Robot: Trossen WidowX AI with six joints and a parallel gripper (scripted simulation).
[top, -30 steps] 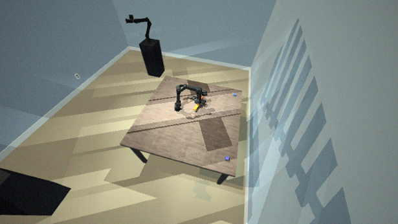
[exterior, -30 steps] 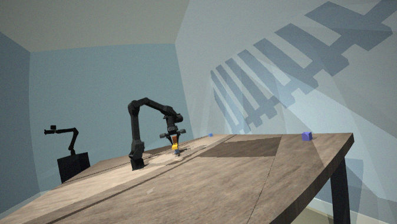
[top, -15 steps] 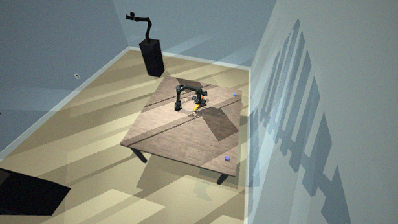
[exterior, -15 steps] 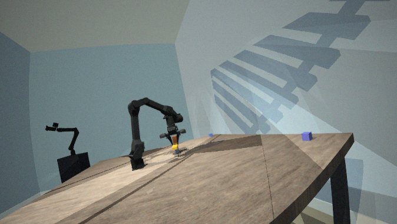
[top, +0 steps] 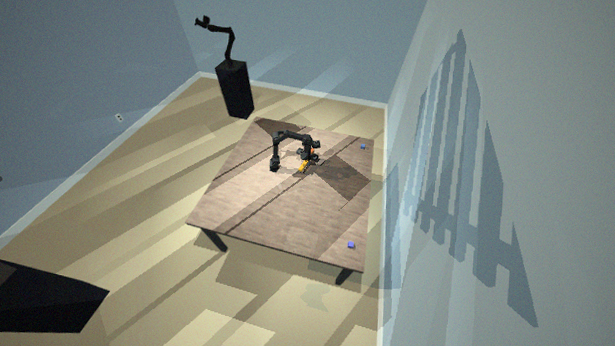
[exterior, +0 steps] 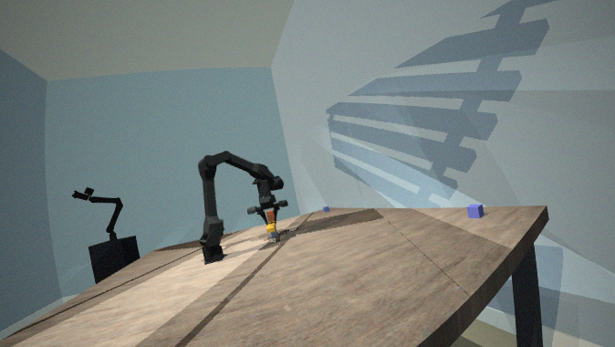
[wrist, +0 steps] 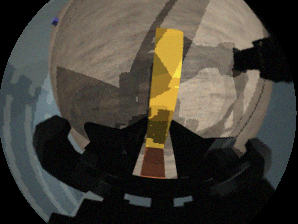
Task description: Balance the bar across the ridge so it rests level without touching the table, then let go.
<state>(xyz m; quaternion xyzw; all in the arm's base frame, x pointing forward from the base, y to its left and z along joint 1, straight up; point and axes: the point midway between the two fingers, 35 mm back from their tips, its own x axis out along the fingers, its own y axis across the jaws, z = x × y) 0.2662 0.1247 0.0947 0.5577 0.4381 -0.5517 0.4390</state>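
My gripper tip is 60 mm above the grey-blue piece, 30 mm to the right of it and 10 mm short of it. From my gripper tip the other things lie so: purple cube (620 mm to the right, 470 mm ahead, 40 mm below).
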